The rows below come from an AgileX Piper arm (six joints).
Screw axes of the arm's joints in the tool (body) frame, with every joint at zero. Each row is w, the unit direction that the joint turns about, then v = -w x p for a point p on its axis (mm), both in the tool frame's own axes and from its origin. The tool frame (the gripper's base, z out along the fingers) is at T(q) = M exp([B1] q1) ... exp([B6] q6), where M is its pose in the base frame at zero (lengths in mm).
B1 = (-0.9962, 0, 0.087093, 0.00, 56.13, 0.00)
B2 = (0, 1, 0, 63.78, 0.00, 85.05)
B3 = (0, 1, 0, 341.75, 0.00, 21.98)
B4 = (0, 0, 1, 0.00, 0.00, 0.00)
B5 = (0, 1, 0, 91.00, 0.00, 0.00)
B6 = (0, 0, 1, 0.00, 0.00, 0.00)
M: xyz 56.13 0.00 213.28 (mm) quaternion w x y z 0.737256 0 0.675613 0
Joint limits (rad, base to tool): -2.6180..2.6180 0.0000..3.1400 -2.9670..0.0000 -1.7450..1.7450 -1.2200..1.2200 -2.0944..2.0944
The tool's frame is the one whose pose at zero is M.
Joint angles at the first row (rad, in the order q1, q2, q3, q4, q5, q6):
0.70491 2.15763 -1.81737 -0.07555 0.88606 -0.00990
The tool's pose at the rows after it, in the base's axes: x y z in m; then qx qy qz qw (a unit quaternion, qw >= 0):
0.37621 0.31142 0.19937 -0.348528 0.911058 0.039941 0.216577
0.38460 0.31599 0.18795 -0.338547 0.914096 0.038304 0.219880
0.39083 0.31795 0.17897 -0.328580 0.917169 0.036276 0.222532
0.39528 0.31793 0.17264 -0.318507 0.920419 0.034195 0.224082
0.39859 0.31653 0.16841 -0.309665 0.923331 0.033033 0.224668
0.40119 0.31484 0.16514 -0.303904 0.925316 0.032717 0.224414
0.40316 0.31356 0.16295 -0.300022 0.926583 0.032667 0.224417
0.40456 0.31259 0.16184 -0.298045 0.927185 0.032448 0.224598
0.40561 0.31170 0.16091 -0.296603 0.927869 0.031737 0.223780
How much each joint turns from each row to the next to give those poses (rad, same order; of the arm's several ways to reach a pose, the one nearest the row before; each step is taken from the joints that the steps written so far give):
-0.00101 0.06333 -0.05781 -0.01164 -0.01133 0.02410
-0.00232 0.04746 -0.03993 -0.01236 -0.01180 0.02576
-0.00346 0.03295 -0.02443 -0.01239 -0.01118 0.02488
-0.00430 0.02054 -0.01274 -0.01116 -0.00826 0.02379
-0.00551 0.01153 -0.00463 -0.00650 -0.00650 0.01761
-0.00568 0.00776 -0.00164 -0.00152 -0.00527 0.00826
-0.00438 0.00553 -0.00167 -0.00047 -0.00380 0.00470
-0.00319 0.00328 -0.00172 -0.00031 -0.00183 0.00141
-0.00258 0.00286 -0.00202 -0.00032 0.00116 0.00080

